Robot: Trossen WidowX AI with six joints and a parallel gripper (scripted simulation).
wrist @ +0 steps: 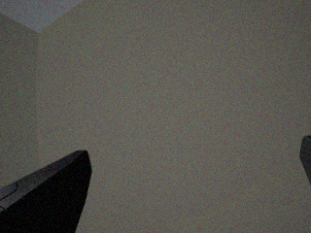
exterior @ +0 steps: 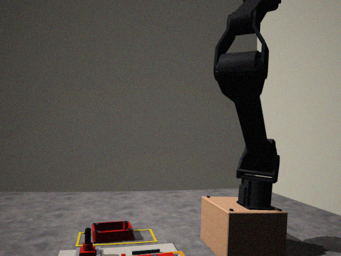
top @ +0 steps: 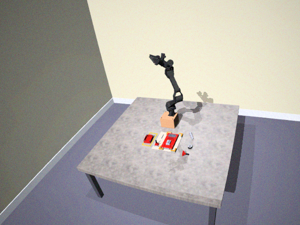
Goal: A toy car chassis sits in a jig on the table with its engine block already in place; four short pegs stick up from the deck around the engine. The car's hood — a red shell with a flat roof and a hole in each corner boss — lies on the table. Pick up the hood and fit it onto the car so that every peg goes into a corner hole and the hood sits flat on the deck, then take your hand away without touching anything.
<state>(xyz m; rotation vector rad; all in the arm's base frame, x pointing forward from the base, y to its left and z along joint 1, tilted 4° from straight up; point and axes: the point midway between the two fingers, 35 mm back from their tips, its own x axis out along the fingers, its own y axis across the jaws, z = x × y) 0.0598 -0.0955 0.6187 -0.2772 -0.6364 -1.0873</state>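
My gripper tip is 290 mm short of the red hood, 10 mm to the right of it and 730 mm above it. Also, from my gripper tip: grey bar 120 mm ahead, 390 mm to the left, 740 mm below; white jig 270 mm ahead, 220 mm to the left, 730 mm below; grey engine block 300 mm ahead, 240 mm to the left, 720 mm below.
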